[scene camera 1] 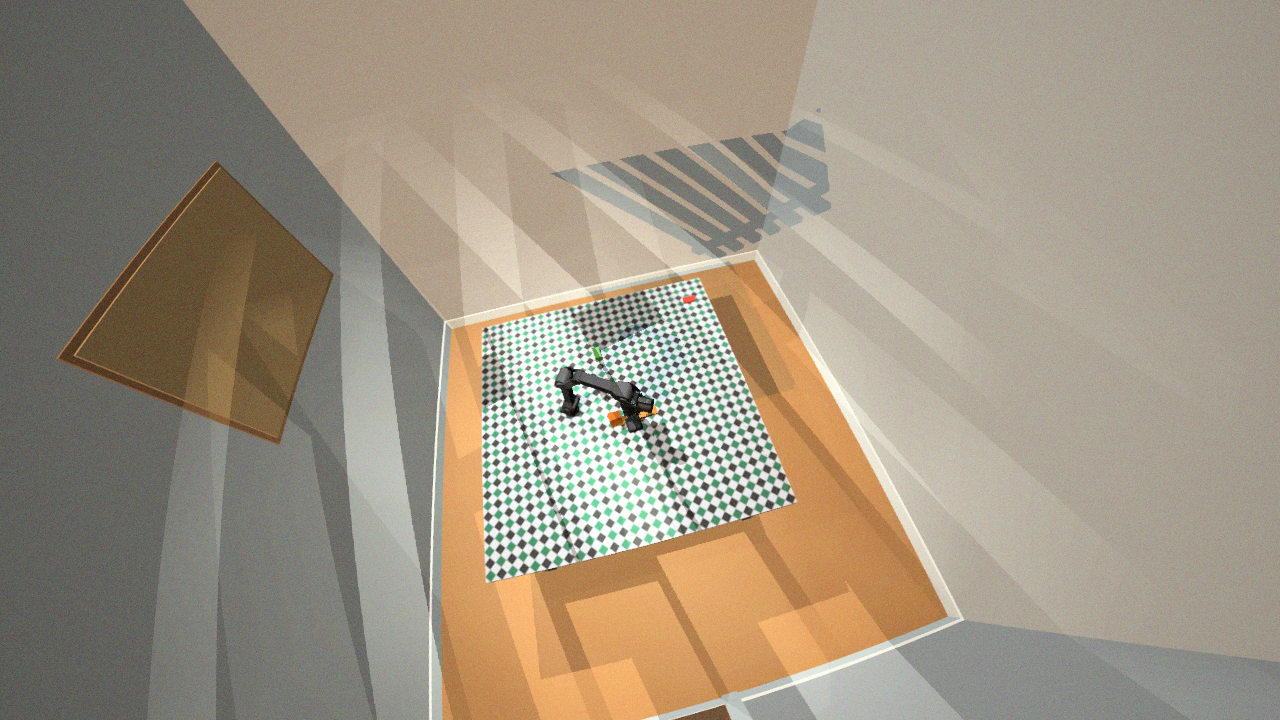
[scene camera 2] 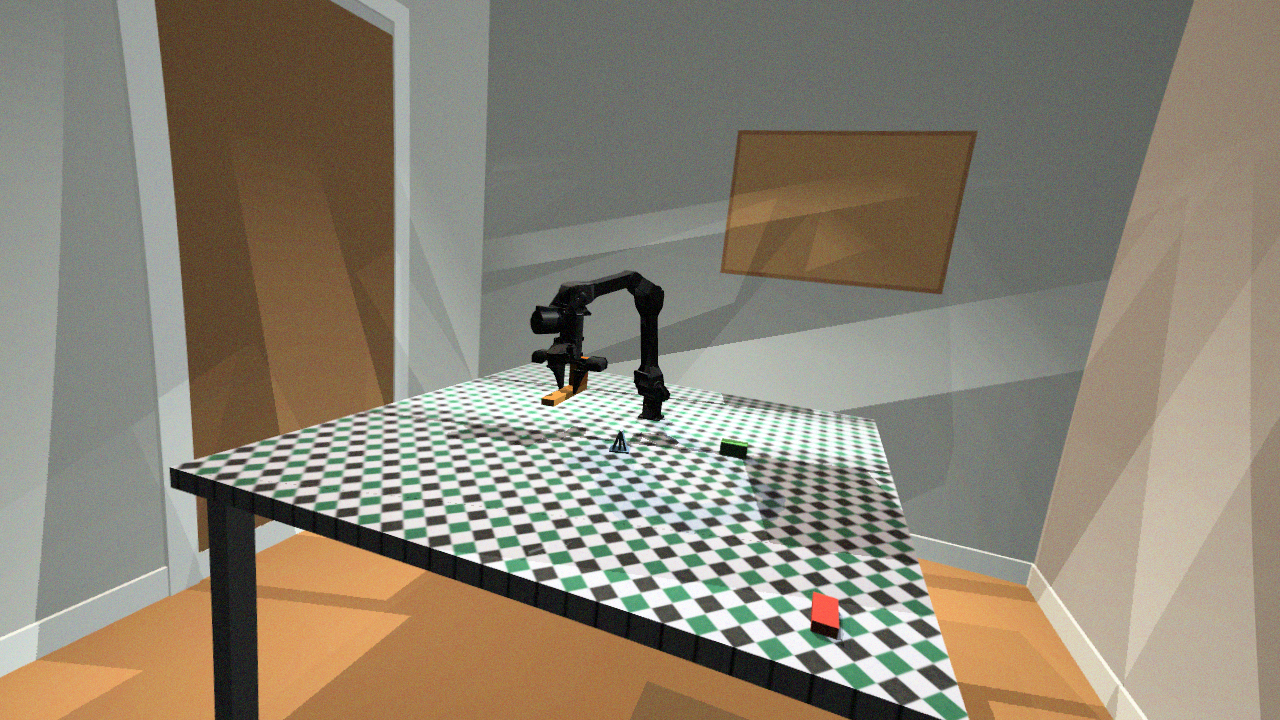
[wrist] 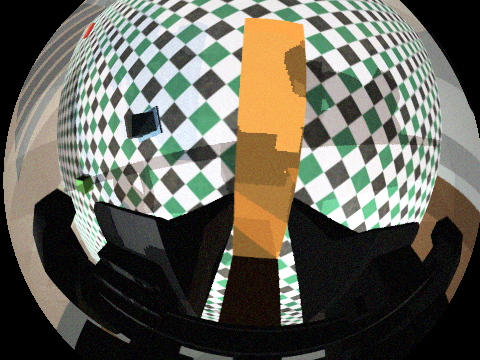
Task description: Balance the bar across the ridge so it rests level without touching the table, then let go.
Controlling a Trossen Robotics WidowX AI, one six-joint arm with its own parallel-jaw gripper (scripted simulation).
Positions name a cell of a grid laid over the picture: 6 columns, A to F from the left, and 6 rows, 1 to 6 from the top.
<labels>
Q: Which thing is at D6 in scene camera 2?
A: A red block.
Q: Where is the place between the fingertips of my gripper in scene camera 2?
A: At C4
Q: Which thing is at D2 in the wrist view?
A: An orange bar.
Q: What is my gripper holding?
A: An orange bar.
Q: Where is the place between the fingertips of my gripper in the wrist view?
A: D4
</labels>
